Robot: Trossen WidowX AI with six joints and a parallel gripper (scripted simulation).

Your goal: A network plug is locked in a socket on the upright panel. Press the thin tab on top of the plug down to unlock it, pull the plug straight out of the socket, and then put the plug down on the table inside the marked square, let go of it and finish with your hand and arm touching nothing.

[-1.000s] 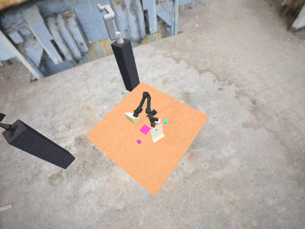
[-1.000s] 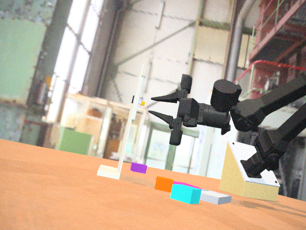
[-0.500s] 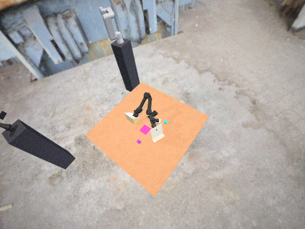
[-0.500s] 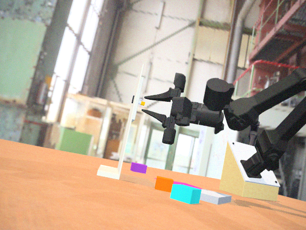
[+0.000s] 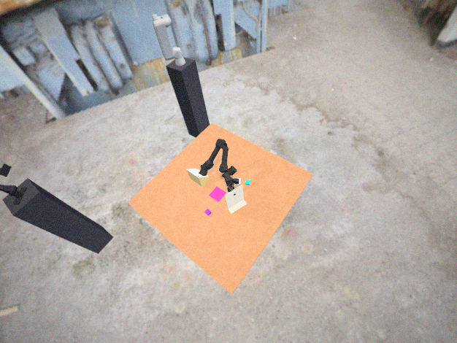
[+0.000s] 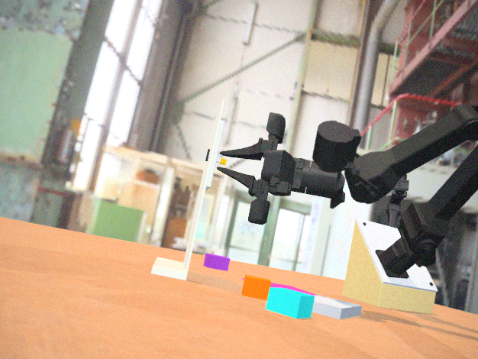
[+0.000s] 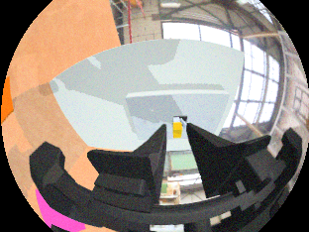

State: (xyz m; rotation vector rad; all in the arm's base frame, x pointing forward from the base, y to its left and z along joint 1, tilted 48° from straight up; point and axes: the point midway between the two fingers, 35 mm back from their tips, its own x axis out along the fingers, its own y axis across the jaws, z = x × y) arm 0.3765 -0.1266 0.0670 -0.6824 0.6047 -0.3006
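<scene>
The network plug lies 1 cm ahead of my gripper tip. Round my gripper tip: magenta marked square 19 cm behind, 1 cm to the right, 20 cm below; then orange block 4 cm behind, 14 cm to the left, 19 cm below; then upright panel 2 cm ahead, 1 cm to the right, 7 cm below.
</scene>
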